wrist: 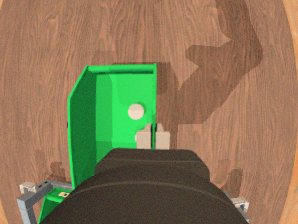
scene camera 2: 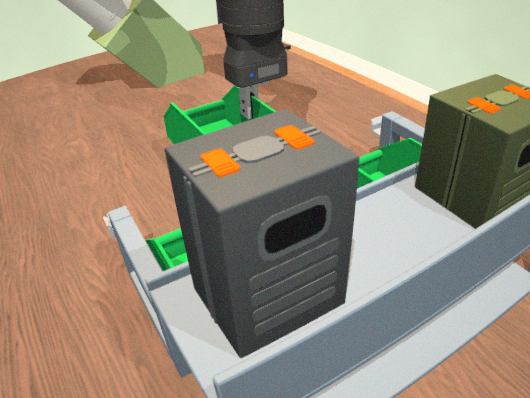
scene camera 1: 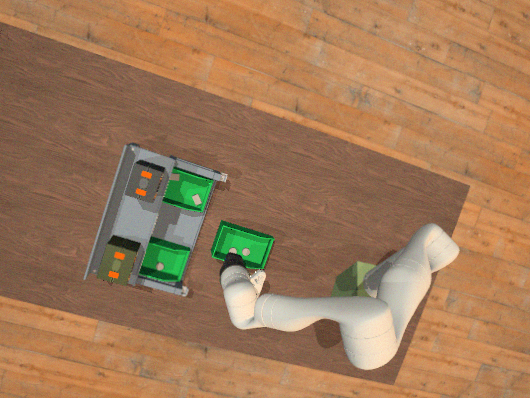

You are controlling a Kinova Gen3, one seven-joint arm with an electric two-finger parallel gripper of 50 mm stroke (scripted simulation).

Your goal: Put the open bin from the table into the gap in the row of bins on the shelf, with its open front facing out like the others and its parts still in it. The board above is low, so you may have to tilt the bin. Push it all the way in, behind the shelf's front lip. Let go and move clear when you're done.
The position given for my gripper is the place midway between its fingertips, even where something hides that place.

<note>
I see my gripper (scene camera 2: 250,114) and an olive case (scene camera 2: 467,163).
The olive case shows as well in scene camera 1 (scene camera 1: 120,254). My gripper also shows in the wrist view (wrist: 153,132). The wrist view misses the olive case: it is out of frame.
</note>
